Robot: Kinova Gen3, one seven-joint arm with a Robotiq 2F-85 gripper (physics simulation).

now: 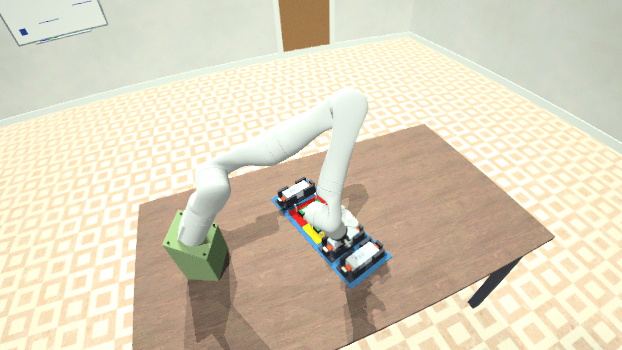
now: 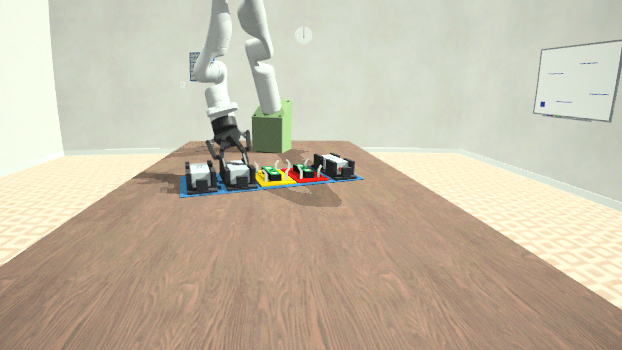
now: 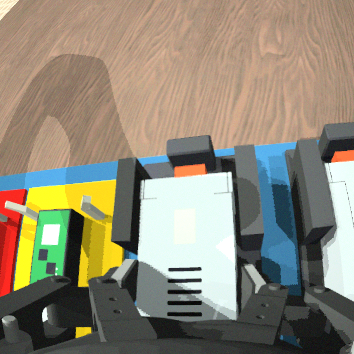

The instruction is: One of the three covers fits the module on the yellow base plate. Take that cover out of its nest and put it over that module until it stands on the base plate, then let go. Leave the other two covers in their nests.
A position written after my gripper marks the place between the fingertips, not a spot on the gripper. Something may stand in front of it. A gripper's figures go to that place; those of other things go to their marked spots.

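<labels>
Blue board [image 2: 220,182], 0.90 m from the lens. My gripper [image 2: 236,168], 0.90 m from the lens.
</labels>
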